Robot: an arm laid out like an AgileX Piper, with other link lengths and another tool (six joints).
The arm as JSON. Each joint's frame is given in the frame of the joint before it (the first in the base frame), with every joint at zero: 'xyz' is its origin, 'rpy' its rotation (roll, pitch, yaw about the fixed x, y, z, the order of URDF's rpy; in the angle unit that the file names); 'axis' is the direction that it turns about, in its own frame. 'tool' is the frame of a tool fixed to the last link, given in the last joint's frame.
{
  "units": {
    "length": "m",
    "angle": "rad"
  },
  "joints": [
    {
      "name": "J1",
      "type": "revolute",
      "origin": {
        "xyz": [
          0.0,
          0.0,
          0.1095
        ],
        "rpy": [
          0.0,
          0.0,
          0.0
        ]
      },
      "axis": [
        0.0,
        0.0,
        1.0
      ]
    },
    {
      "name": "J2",
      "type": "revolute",
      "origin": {
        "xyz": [
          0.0,
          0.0,
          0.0
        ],
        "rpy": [
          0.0,
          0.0,
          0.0
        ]
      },
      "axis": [
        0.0,
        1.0,
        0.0
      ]
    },
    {
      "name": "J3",
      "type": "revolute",
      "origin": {
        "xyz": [
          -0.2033,
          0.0,
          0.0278
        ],
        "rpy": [
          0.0,
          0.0,
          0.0
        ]
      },
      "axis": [
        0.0,
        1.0,
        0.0
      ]
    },
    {
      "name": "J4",
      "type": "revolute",
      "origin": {
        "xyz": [
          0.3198,
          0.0,
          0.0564
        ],
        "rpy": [
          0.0,
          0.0,
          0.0
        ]
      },
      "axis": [
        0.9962,
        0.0,
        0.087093
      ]
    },
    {
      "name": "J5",
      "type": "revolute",
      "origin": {
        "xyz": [
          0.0,
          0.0,
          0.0
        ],
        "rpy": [
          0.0,
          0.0,
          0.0
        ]
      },
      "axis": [
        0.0,
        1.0,
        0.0
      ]
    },
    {
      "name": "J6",
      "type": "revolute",
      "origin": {
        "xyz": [
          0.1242,
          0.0,
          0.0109
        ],
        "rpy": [
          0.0,
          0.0,
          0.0
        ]
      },
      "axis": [
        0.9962,
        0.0,
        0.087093
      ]
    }
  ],
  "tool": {
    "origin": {
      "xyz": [
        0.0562,
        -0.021,
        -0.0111
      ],
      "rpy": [
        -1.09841,
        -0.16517,
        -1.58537
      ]
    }
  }
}
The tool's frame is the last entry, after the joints.
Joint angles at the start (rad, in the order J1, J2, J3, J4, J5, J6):
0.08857 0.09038 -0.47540 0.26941 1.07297 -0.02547
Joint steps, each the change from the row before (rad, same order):
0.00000 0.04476 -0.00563 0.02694 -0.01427 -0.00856
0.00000 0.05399 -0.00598 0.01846 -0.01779 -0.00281
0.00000 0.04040 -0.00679 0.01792 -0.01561 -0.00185
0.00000 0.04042 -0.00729 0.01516 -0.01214 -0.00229
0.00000 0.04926 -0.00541 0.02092 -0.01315 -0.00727
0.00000 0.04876 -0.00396 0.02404 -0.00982 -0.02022
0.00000 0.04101 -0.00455 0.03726 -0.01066 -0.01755
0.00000 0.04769 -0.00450 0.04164 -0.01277 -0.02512
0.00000 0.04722 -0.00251 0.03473 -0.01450 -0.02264
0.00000 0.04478 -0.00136 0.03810 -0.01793 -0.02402
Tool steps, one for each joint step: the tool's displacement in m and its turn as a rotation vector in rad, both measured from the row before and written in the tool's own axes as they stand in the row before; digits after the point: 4 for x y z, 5 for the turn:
-0.0022 0.0036 0.0073 -0.01931 -0.01558 0.02143
-0.0001 0.0051 0.0086 -0.02567 -0.00612 0.02286
-0.0006 0.0026 0.0065 -0.01391 -0.00586 0.02018
-0.0002 0.0031 0.0061 -0.01724 -0.00443 0.01804
-0.0001 0.0054 0.0078 -0.02533 -0.00764 0.02133
-0.0002 0.0063 0.0078 -0.02851 -0.01402 0.01304
-0.0026 0.0041 0.0071 -0.01656 -0.02006 0.02450
-0.0021 0.0050 0.0083 -0.01897 -0.02245 0.02403
-0.0004 0.0057 0.0083 -0.01928 -0.01571 0.02198
-0.0004 0.0051 0.0083 -0.01316 -0.01552 0.02351

